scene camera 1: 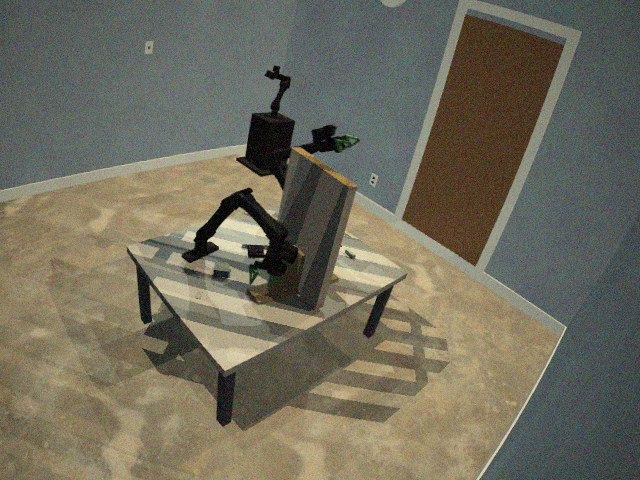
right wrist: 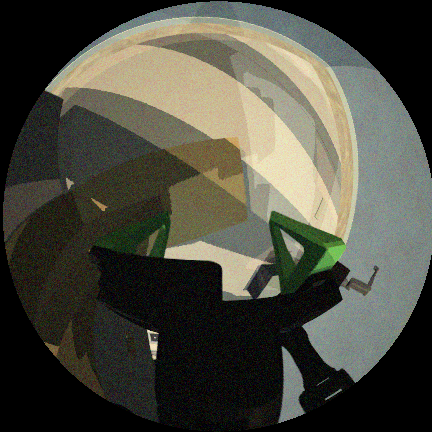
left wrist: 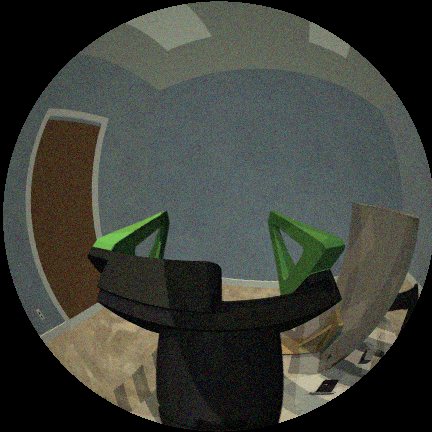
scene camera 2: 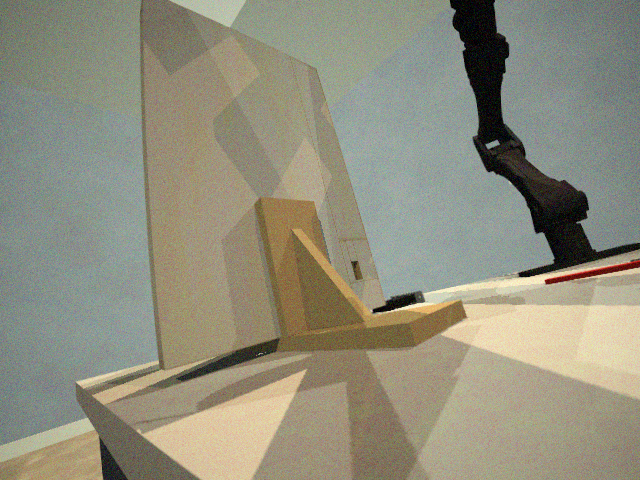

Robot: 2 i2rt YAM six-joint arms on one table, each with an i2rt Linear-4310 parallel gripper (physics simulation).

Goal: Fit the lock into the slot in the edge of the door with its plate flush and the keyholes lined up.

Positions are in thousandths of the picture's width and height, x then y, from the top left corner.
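Observation:
A tan wooden bracket (right wrist: 464, 427) is there in the right wrist view, and with it I see my right gripper (right wrist: 508, 501). As for my left gripper (left wrist: 506, 499), it is open and holds nothing.

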